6 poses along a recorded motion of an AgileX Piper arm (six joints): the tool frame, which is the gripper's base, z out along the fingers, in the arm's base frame.
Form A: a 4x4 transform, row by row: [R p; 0 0 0 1], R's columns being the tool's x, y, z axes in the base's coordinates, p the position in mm. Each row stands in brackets.
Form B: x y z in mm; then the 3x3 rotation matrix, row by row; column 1 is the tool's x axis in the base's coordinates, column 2 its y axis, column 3 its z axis. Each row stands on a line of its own. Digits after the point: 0 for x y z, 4 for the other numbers.
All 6 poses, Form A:
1: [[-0.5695 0.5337 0.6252 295], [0.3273 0.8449 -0.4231 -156], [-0.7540 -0.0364 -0.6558 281], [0 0 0 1]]
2: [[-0.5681 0.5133 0.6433 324], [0.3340 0.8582 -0.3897 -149], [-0.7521 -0.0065 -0.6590 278], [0 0 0 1]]
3: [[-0.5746 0.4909 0.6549 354], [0.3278 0.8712 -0.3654 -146], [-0.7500 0.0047 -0.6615 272], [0 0 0 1]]
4: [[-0.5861 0.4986 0.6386 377], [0.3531 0.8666 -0.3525 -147], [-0.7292 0.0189 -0.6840 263], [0 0 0 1]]
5: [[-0.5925 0.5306 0.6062 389], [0.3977 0.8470 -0.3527 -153], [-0.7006 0.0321 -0.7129 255], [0 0 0 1]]
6: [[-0.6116 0.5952 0.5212 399], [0.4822 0.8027 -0.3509 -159], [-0.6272 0.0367 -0.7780 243], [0 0 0 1]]
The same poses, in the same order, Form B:
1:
295 -156 281
-0.5695 0.5337 0.6252
0.3273 0.8449 -0.4231
-0.7540 -0.0364 -0.6558

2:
324 -149 278
-0.5681 0.5133 0.6433
0.3340 0.8582 -0.3897
-0.7521 -0.0065 -0.6590

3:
354 -146 272
-0.5746 0.4909 0.6549
0.3278 0.8712 -0.3654
-0.7500 0.0047 -0.6615

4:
377 -147 263
-0.5861 0.4986 0.6386
0.3531 0.8666 -0.3525
-0.7292 0.0189 -0.6840

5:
389 -153 255
-0.5925 0.5306 0.6062
0.3977 0.8470 -0.3527
-0.7006 0.0321 -0.7129

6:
399 -159 243
-0.6116 0.5952 0.5212
0.4822 0.8027 -0.3509
-0.6272 0.0367 -0.7780

